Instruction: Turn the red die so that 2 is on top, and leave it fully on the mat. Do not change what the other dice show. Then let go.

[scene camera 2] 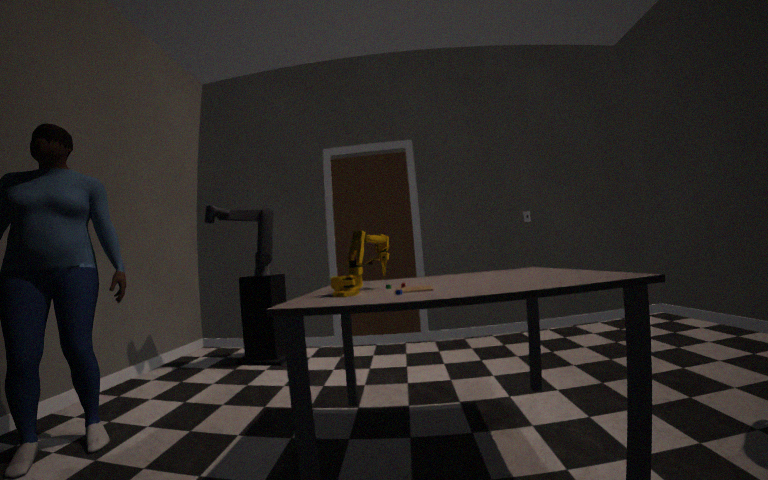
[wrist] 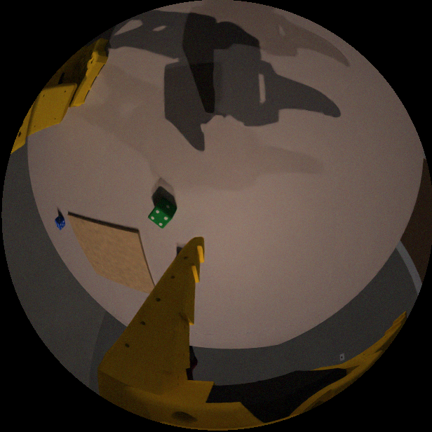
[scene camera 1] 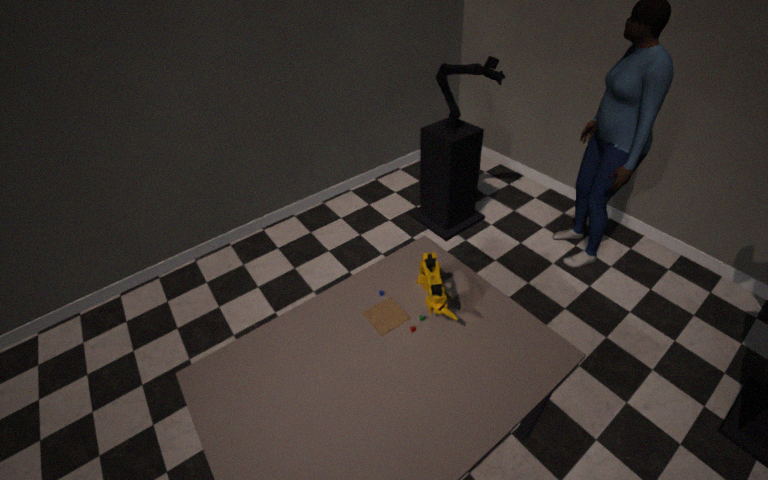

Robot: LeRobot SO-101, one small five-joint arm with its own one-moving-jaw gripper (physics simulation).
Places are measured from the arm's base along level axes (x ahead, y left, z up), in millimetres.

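Pixels of known places: hand at its tool point: [scene camera 2: 383,274] [scene camera 1: 432,314]; arm's base at its link origin: [scene camera 2: 351,294] [scene camera 1: 425,284].
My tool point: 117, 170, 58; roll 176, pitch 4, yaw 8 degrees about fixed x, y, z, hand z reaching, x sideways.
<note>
For each thing: its middle in the pictures, then the offset to it from my tool point, as dx, dy, dz.
- red die at the middle of its body: [scene camera 1: 412,329] [scene camera 2: 403,285] +81, -22, -50
- tan mat at the middle of its body: [scene camera 2: 413,289] [scene camera 1: 386,315] +119, -144, -56
- green die at the middle of its body: [scene camera 1: 422,318] [scene camera 2: 388,286] +18, -39, -50
- blue die at the middle of its body: [scene camera 2: 399,292] [scene camera 1: 381,293] +64, -250, -50
The red die [scene camera 1: 412,328] [scene camera 2: 403,284] is tiny in both scene views, on the table beside the tan mat [scene camera 1: 386,315] [scene camera 2: 421,289] [wrist: 115,255], off it near its right corner in scene view 1. Its pips are too small to read. In the wrist view it is hidden behind the notched jaw, where a small dark patch shows at the jaw's edge. My gripper [scene camera 1: 445,314] [scene camera 2: 379,267] is fully open and empty, raised above the table, to the right of the red die in scene view 1. The moving jaw is swung out of the wrist view.
The green die [scene camera 1: 422,318] [scene camera 2: 388,286] [wrist: 162,212] lies off the mat between the red die and my arm; one face shows four pips. The blue die [scene camera 1: 381,293] [scene camera 2: 398,292] [wrist: 60,222] lies beyond the mat's far side. A person and a dark arm on a pedestal stand beyond the table.
</note>
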